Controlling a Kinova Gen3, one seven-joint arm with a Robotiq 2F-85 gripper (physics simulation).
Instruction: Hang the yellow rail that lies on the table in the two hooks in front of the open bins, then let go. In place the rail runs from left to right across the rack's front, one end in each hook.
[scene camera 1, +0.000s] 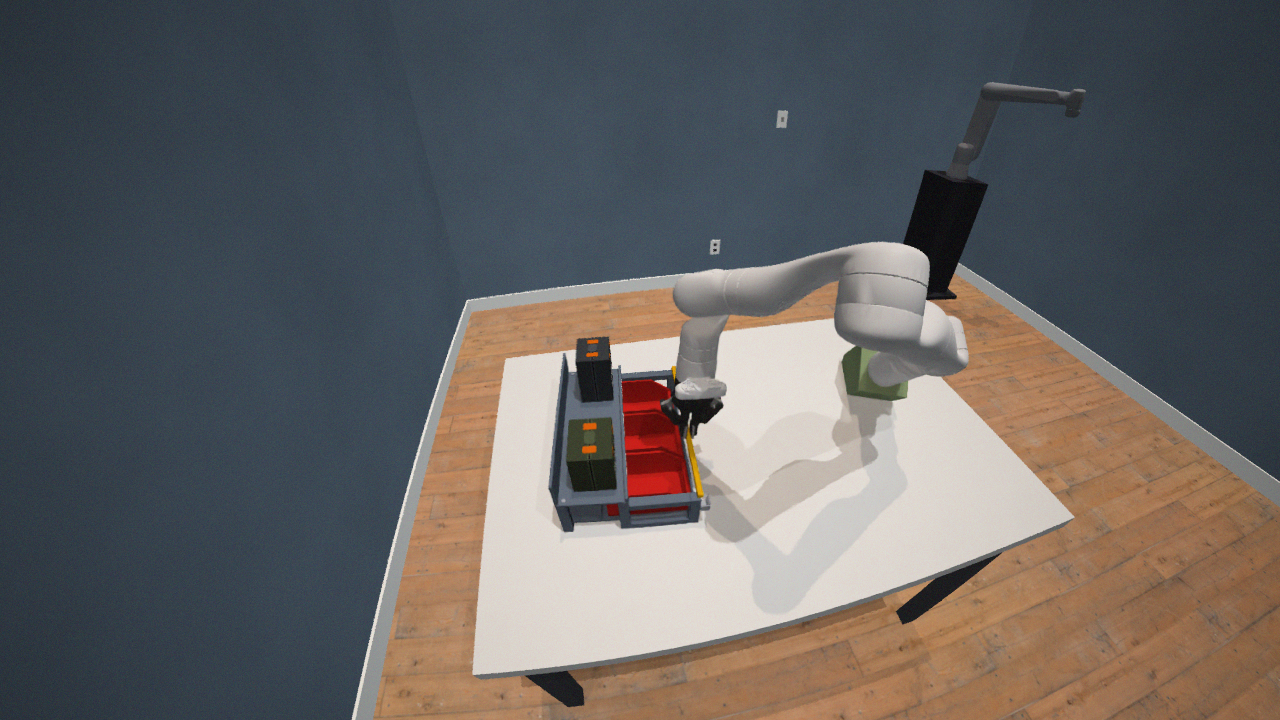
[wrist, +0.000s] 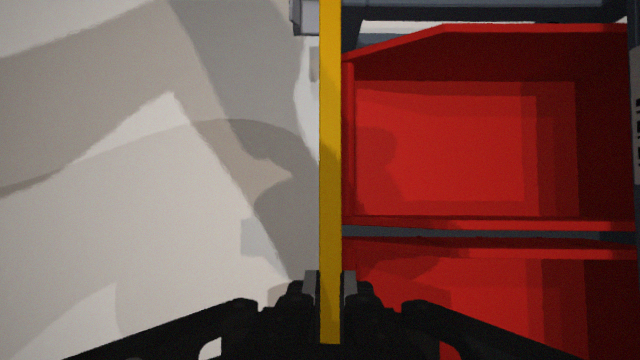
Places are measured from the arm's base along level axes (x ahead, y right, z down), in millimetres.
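Pixels of known places: gripper, between the fingertips: (scene camera 1: 687, 436) (wrist: 330, 291); arm's base, origin of its link: (scene camera 1: 884, 369).
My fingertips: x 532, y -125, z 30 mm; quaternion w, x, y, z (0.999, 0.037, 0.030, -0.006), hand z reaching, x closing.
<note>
Ahead of a thing's pixels: the offset from my fingertips to its top centre. "pt": to the spot under its first point. Level surfaces: height alone.
The yellow rail @[dx +0, dy +35, dz -10 mm] (scene camera 1: 695, 465) (wrist: 330, 125) runs along the front of the red bins, parallel to the rack's front. My gripper (scene camera 1: 690, 429) (wrist: 330, 291) is shut on the rail near its middle. One hook @[pt dx -14, dy -149, dz +30 mm] (scene camera 1: 705, 503) (wrist: 306, 17) shows at the rack's near front corner; in the wrist view the rail passes over it. I cannot tell whether the rail rests in that hook or is above it. The other hook is hidden behind the arm and gripper in the scene view, where a bit of the rail's far end shows beside the arm.
The grey rack @[pt dx +79, dy -145, dz +69 mm] (scene camera 1: 657, 516) holds open red bins @[dx +93, dy -80, dz +4 mm] (scene camera 1: 656, 472) (wrist: 450, 150). A black case @[dx +189, dy +150, dz -138 mm] (scene camera 1: 594, 371) and a dark green case @[dx +192, dy -81, dz -114 mm] (scene camera 1: 591, 456) stand on its upper shelf. A green block (scene camera 1: 872, 380) stands at the right on the white table @[dz +85 mm] (scene camera 1: 626, 608).
</note>
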